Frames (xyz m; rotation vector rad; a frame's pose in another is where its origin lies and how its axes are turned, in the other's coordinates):
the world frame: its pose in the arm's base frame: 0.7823 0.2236 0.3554 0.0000 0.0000 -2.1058
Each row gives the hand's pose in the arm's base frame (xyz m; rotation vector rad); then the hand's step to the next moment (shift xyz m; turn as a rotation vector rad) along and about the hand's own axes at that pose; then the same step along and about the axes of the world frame.
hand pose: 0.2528 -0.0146 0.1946 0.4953 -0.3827 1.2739
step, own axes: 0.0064 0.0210 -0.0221 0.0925 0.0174 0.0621
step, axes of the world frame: -0.0092 -0.0272 -0.0121 -0.0414 -0.0168 0.1035
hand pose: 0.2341 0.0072 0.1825 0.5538 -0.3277 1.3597
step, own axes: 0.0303 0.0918 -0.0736 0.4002 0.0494 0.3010
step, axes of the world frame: -0.0190 -0.1167 -0.0282 -0.1758 -0.0379 0.4700
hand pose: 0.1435 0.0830 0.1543 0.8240 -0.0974 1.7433
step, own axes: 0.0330 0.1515 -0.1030 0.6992 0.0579 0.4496
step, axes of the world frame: 0.0756 -0.1699 -0.0073 -0.3402 -0.0989 0.7542
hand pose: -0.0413 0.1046 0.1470 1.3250 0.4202 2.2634
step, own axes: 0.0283 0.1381 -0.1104 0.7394 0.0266 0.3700
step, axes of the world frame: 0.1610 -0.0705 0.0344 -0.3401 -0.1902 0.7297
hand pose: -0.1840 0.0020 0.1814 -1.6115 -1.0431 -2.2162
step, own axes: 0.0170 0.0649 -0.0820 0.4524 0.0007 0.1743
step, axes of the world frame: 0.0994 0.0212 0.0299 -0.1647 -0.1458 0.4321
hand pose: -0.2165 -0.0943 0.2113 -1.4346 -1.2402 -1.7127
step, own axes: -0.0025 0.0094 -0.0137 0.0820 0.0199 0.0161
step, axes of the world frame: 0.0127 0.0110 0.0004 -0.0164 -0.0060 0.0841
